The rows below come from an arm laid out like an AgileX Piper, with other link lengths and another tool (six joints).
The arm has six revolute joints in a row. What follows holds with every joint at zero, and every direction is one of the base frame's.
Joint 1 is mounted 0.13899 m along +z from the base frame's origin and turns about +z.
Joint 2 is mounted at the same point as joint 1 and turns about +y.
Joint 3 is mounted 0.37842 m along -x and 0.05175 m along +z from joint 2 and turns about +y.
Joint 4 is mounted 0.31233 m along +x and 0.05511 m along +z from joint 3 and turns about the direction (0.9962, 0, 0.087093).
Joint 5 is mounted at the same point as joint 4 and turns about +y.
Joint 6 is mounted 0.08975 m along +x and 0.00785 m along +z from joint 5 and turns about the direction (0.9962, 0, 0.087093).
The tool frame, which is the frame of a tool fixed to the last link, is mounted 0.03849 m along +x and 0.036 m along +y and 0.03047 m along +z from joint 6; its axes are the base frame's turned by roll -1.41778, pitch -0.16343 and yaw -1.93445 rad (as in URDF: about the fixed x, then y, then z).
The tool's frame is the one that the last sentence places.
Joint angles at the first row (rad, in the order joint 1, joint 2, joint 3, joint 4, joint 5, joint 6):
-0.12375, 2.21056, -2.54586, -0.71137, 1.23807, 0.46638
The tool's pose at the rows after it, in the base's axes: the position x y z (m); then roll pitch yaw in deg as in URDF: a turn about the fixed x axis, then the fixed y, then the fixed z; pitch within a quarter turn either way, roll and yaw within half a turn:
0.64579, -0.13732, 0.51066, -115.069, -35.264, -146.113
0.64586, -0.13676, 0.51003, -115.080, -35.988, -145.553
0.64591, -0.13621, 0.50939, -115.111, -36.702, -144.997
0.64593, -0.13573, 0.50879, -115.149, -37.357, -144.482
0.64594, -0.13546, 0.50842, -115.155, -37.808, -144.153
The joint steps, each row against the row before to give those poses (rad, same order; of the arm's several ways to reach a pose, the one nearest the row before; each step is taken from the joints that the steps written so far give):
-0.00005, -0.00001, 0.00001, 0.00169, -0.00067, -0.01569
-0.00013, -0.00003, 0.00008, 0.00192, -0.00074, -0.01647
-0.00011, 0.00005, -0.00012, 0.00193, -0.00042, -0.01623
-0.00014, -0.00006, 0.00014, 0.00179, -0.00045, -0.01483
-0.00013, 0.00005, -0.00013, 0.00087, -0.00034, -0.01007

